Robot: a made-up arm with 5 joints.
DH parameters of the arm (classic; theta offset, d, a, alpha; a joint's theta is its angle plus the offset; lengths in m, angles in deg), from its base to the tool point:
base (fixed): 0 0.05 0 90
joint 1: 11.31 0 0.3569 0
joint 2: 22.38 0 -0.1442 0
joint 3: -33.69 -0.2 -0.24 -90
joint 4: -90 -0.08 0.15 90
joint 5: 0 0.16 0.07 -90
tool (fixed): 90 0.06 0 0
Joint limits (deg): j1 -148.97..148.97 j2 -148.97..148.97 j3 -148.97..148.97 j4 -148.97..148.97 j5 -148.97..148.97
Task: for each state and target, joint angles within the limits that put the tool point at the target. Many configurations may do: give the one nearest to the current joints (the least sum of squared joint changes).
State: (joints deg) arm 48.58 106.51 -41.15 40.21 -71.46
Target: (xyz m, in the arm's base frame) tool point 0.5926 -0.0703 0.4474
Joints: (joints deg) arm 52.38 125.33 -23.68 27.69 -79.95
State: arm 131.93 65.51 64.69 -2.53 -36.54
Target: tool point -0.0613 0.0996 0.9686
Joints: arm 112.21 80.38 64.84 -36.31 -38.87
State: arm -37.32 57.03 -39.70 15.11 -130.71
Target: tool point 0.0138 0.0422 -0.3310
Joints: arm -10.91 64.00 -41.98 9.89 -141.68
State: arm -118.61 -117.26 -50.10 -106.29 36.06
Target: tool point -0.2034 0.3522 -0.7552
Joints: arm -123.99 -125.70 -44.63 -87.63 27.01
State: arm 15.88 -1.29 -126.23 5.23 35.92
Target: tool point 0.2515 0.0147 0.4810
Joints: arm 18.34 7.68 -116.56 6.79 38.43
